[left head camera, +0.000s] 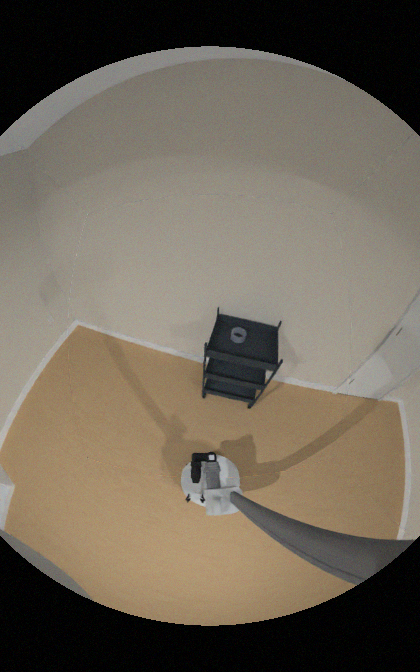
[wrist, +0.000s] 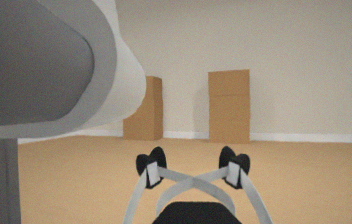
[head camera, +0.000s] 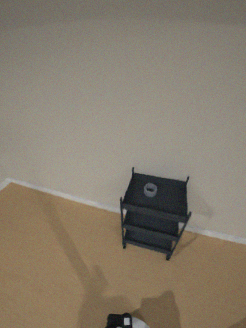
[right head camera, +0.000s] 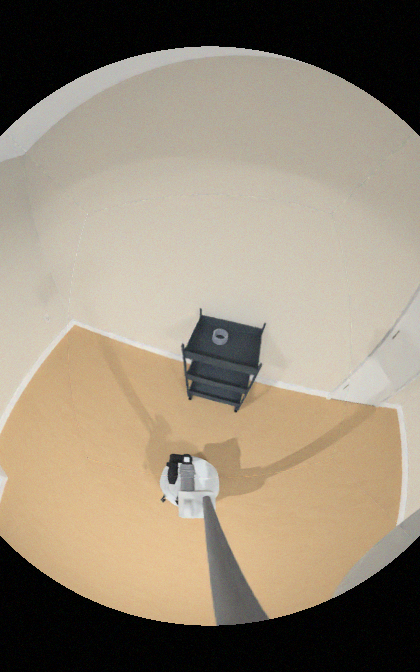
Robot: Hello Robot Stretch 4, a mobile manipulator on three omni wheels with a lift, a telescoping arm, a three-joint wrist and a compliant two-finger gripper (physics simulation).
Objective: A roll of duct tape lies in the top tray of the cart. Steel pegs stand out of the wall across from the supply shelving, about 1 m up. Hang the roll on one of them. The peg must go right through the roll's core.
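Frame: origin at the robot's base, x ahead, y left, z up, level; centimetres.
Seen in the pictures: gripper, fingertip midpoint: (wrist: 191, 159).
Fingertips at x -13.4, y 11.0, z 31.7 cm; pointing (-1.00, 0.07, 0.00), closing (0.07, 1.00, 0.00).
Note:
A point is followed by its place in that frame.
The roll of duct tape (head camera: 150, 195) @(x 83.3, y -21.1, z 65.2 cm) (left head camera: 238, 340) (right head camera: 220, 342), grey with a dark core opening, lies flat in the top tray of the dark three-tier cart (head camera: 155, 217) @(x 81.9, y -27.9, z 37.2 cm) (left head camera: 240, 356) (right head camera: 223, 358), left of the tray's middle and toward its back. My gripper (wrist: 191, 159) @(x -13.4, y 11.0, z 31.7 cm) is open in the wrist view, with floor showing between its two black fingertips. In the left head camera view the gripper (left head camera: 195, 498) is folded in over my base, well apart from the cart and the roll. The steel pegs do not show in these views.
The cart stands close to a beige wall (head camera: 120, 100) @(x 113.9, y -0.7, z 126.7 cm). A white door (left head camera: 395, 355) (right head camera: 390, 362) is to its right. In the wrist view, stacked brown boxes (wrist: 229, 106) @(x -228.0, y 72.0, z 38.6 cm) and another brown box stack (wrist: 156, 110) @(x -264.9, y -11.7, z 35.1 cm) stand by a wall.

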